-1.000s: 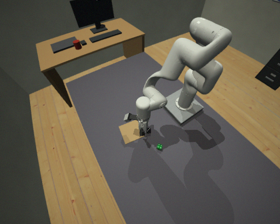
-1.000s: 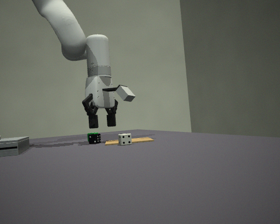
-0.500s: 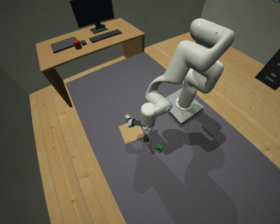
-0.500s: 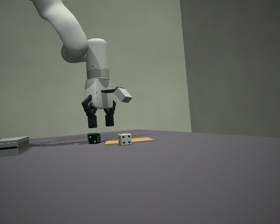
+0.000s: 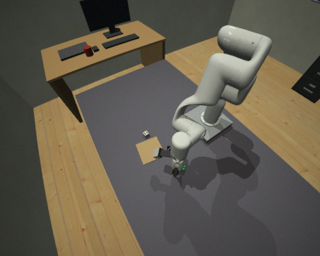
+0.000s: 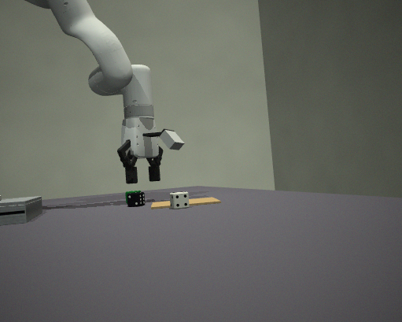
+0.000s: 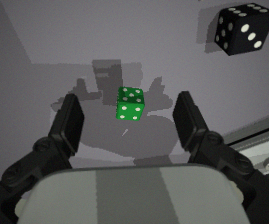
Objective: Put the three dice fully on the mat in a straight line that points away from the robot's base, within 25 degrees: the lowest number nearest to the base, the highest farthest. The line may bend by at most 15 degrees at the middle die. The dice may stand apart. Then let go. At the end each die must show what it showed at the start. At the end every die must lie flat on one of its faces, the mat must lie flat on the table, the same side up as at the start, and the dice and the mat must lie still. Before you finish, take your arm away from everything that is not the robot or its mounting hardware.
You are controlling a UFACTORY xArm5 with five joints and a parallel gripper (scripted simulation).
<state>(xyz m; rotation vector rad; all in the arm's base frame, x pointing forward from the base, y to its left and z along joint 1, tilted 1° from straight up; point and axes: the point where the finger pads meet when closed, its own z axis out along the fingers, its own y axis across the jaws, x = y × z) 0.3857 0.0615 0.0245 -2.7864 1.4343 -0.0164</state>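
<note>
The green die lies 4 cm below my hand, 3 cm to the left of it and 2 cm behind it. Also, from my hand: tan mat (18 cm to the right, 6 cm below, 3 cm ahead); black die (10 cm to the right, 5 cm behind, 4 cm below); white die (27 cm to the right, 4 cm below, 1 cm behind).
</note>
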